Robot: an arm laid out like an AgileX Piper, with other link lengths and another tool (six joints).
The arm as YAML. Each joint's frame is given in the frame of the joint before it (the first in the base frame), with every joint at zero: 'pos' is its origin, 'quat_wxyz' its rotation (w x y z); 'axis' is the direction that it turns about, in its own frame. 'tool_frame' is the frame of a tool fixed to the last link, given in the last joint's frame.
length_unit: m
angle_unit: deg
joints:
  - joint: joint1
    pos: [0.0, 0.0, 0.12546]
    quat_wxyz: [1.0, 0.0, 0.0, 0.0]
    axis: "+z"
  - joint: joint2
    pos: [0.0, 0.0, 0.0]
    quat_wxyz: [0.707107, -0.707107, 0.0, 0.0]
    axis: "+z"
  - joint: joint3
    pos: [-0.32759, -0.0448, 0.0]
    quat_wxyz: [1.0, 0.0, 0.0, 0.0]
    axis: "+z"
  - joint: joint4
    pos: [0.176, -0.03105, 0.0]
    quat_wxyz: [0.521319, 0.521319, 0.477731, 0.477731]
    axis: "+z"
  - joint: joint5
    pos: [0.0, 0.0, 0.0]
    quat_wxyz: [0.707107, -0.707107, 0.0, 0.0]
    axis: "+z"
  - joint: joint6
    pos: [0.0, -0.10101, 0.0]
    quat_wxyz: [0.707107, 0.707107, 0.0, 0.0]
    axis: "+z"
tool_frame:
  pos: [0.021, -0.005, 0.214]
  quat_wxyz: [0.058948, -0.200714, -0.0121, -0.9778]
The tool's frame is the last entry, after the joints.
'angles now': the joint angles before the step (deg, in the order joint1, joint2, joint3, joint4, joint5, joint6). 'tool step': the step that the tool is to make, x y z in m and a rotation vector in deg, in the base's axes. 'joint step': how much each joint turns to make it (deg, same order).
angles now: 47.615 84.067 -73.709 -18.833 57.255 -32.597
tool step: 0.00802 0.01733 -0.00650 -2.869 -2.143 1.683
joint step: 4.979 3.347 0.001 -5.919 -0.967 5.221
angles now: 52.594 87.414 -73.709 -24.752 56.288 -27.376
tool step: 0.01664 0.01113 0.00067 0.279 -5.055 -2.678
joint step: 4.313 2.259 2.403 -9.998 -3.004 12.847
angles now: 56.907 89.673 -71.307 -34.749 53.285 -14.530
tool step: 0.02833 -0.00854 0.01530 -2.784 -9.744 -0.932
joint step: 3.157 0.712 6.154 -17.160 -2.350 14.529
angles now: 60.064 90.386 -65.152 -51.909 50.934 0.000
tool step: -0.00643 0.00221 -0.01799 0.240 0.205 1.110
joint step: 0.878 0.000 5.787 -3.780 -3.753 6.040
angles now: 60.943 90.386 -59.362 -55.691 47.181 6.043
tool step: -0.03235 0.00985 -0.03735 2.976 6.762 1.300
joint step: 0.495 -0.620 4.854 5.788 -5.491 0.457
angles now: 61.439 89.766 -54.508 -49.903 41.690 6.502
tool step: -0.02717 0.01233 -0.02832 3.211 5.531 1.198
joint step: -0.001 -0.104 4.062 4.697 -6.051 0.097
